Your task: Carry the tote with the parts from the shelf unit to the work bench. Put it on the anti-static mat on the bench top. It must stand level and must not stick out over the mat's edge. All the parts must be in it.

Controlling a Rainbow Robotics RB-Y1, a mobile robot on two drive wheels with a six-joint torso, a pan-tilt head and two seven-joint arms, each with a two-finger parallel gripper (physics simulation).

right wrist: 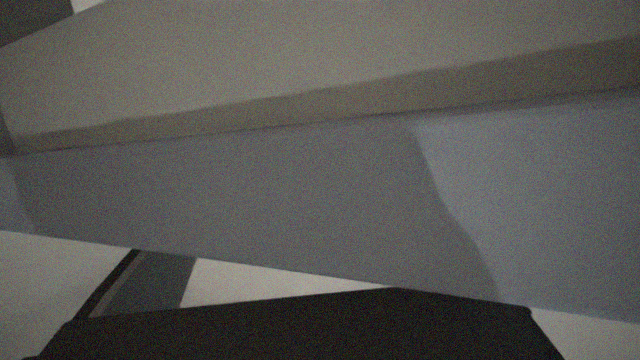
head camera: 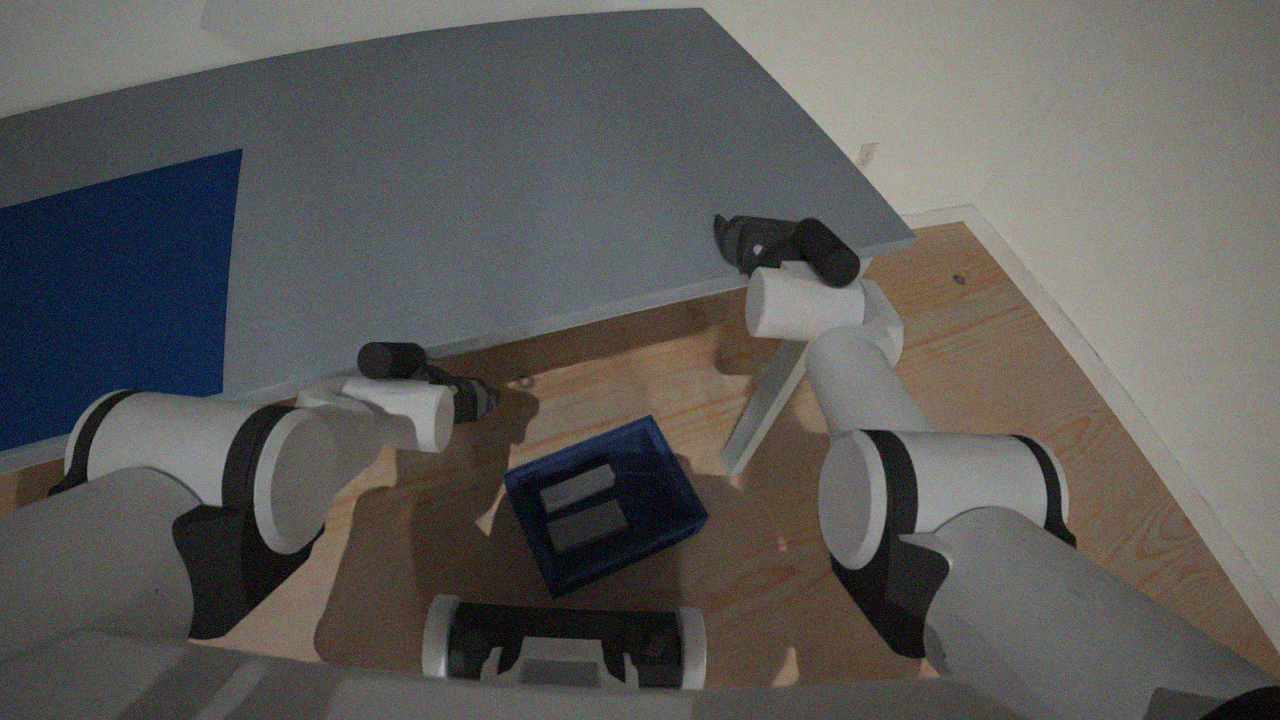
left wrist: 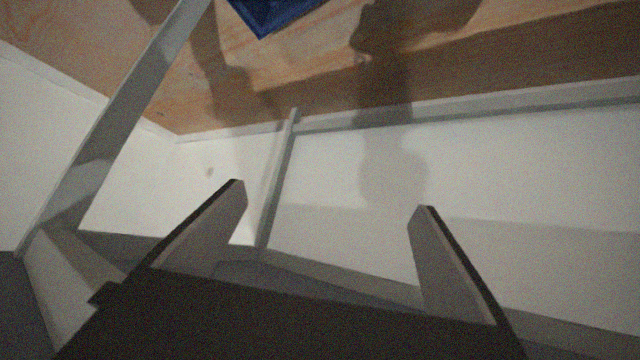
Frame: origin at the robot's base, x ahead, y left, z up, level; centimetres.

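Where they show: left gripper, fingertip midpoint: (left wrist: 327,203); right gripper, fingertip midpoint: (head camera: 756,225).
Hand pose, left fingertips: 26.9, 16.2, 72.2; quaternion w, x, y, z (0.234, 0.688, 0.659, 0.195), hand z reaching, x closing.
Observation:
Each offset is from my left fingertips to the top centre of the thing, as dx, dy, dz. "spot": to the spot under its first point. Level surfaces: height alone.
The blue tote @[+7.7, -23.4, -57.5] (head camera: 657,488) (left wrist: 260,22) stands upright on the floor in front of my base. Two pale grey parts @[spot: +11.9, -17.1, -63.1] (head camera: 578,486) @[spot: +3.1, -20.0, -66.4] (head camera: 588,525) lie in it. The blue mat @[dz +19.4] (head camera: 116,286) lies on the grey bench top (head camera: 492,179) (right wrist: 250,190) at the left of the head view. My left gripper (head camera: 487,400) (left wrist: 327,203) is open and empty, at the bench's front edge, above and left of the tote in the head view. My right gripper (head camera: 729,240) is open and empty at the bench edge near its right end; the bench top hides its fingertips in the right wrist view.
A pale bench leg (head camera: 765,411) (left wrist: 120,115) stands right of the tote. The bench's underside rail @[spot: +13.5, -38.3, +14.7] (right wrist: 300,65) is very close in the right wrist view. Walls (head camera: 1118,179) rise behind and right of the bench. Wooden floor @[dz -72.1] (head camera: 1056,376) shows at the right.

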